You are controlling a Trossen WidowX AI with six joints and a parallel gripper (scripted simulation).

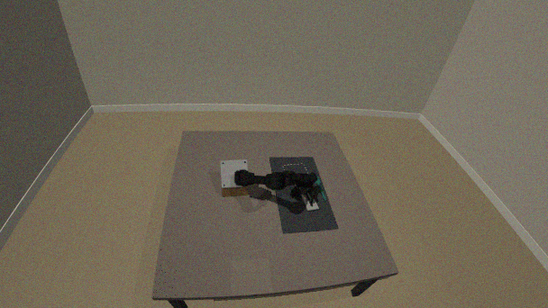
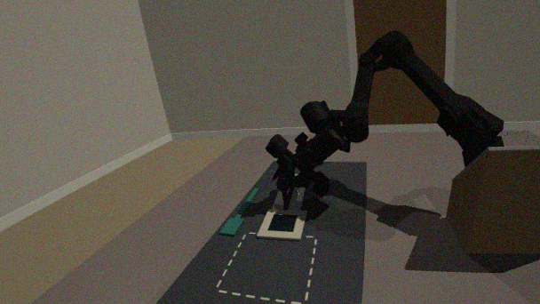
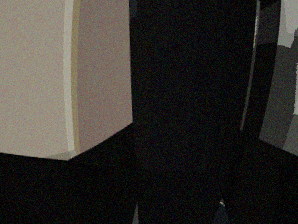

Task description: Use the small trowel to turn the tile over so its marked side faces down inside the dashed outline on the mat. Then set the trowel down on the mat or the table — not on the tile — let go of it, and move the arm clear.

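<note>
My gripper tip is 5 cm past the dark mat, 6 cm to the right of it and 8 cm above it. Round my gripper tip: teal flat tool: 8 cm ahead, 8 cm to the left, 5 cm below; then tile: 4 cm behind, 10 cm to the left, 5 cm below; then small trowel: 3 cm behind, 1 cm below.
</note>
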